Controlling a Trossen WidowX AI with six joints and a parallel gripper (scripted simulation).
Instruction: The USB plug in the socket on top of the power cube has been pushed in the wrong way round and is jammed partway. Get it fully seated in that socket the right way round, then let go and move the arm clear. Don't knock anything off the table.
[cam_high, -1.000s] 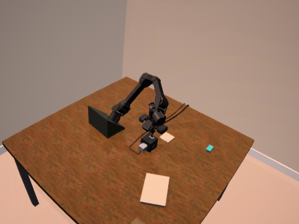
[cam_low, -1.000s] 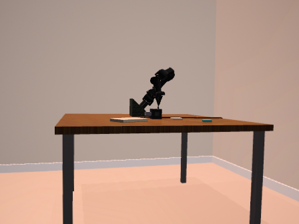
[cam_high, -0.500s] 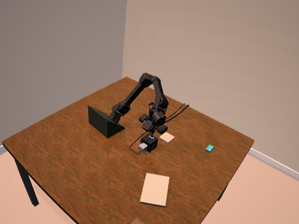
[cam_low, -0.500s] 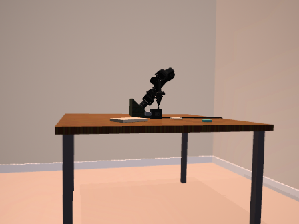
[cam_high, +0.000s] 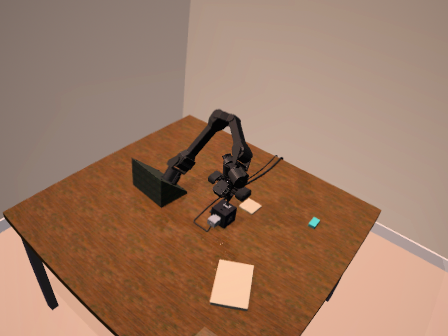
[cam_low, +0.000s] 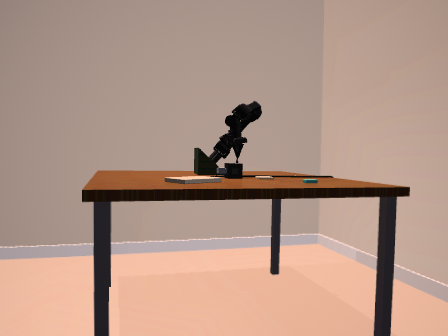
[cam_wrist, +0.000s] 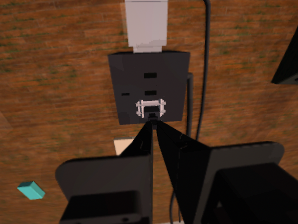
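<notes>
Right now the USB plug is 20 mm below my gripper tip. Round my gripper tip: teal block: 350 mm ahead, 210 mm to the left, 100 mm below; tan book: 210 mm ahead, 300 mm to the right, 100 mm below; small tan card: 50 mm ahead, 130 mm to the left, 100 mm below.
</notes>
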